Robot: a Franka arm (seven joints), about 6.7 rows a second.
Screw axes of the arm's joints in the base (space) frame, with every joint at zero. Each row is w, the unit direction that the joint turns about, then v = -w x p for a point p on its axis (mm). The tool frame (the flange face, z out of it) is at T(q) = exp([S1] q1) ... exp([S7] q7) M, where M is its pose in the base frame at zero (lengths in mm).
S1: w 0 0 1 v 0 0 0
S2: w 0 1 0 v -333 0 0
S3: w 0 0 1 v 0 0 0
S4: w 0 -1 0 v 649 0 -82.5
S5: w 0 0 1 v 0 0 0
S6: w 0 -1 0 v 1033 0 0
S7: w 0 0 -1 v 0 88 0
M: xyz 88 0 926 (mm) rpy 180 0 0 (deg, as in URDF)
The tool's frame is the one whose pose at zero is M.
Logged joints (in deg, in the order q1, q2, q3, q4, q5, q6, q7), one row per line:
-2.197, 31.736, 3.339, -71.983, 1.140, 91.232, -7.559
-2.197, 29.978, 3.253, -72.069, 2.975, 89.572, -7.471
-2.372, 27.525, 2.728, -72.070, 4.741, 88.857, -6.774
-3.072, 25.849, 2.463, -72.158, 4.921, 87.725, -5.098
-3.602, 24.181, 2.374, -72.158, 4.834, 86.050, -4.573
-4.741, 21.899, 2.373, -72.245, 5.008, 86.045, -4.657
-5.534, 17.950, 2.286, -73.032, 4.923, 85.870, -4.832
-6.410, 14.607, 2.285, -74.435, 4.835, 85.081, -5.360
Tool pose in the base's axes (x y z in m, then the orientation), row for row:
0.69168, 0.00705, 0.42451, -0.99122, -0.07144, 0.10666, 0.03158
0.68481, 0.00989, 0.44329, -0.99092, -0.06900, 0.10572, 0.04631
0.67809, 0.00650, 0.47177, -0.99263, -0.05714, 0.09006, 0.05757
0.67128, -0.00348, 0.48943, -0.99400, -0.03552, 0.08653, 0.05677
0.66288, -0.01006, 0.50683, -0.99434, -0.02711, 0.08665, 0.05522
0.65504, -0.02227, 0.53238, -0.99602, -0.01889, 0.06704, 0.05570
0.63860, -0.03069, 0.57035, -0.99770, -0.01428, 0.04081, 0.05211
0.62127, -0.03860, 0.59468, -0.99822, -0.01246, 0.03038, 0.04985
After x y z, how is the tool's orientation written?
As a quaternion, x y z w.
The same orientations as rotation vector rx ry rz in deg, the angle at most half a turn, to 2 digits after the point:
-174.92, -12.61, 18.82
-173.29, -12.07, 18.49
-172.41, -9.92, 15.64
-172.73, -6.17, 15.04
-172.95, -4.72, 15.07
-173.19, -3.28, 11.66
-173.86, -2.49, 7.11
-174.19, -2.17, 5.30

